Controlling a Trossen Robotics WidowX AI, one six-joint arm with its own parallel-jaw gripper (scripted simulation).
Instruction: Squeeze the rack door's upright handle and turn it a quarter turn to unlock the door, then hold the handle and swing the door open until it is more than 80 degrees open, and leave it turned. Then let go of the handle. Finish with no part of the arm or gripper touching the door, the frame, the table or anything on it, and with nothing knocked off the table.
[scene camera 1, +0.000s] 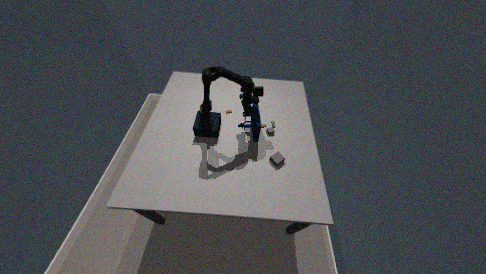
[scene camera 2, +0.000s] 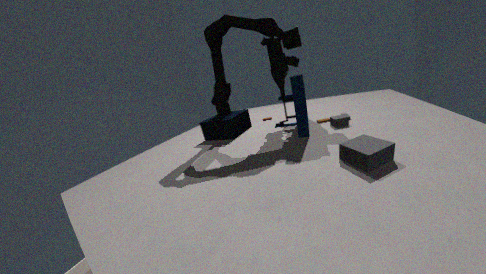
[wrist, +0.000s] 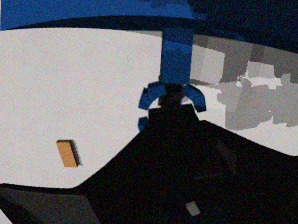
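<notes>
I can see my gripper (wrist: 175, 131) from here, and there's a blue barred rack door (wrist: 177, 39) as well.
</notes>
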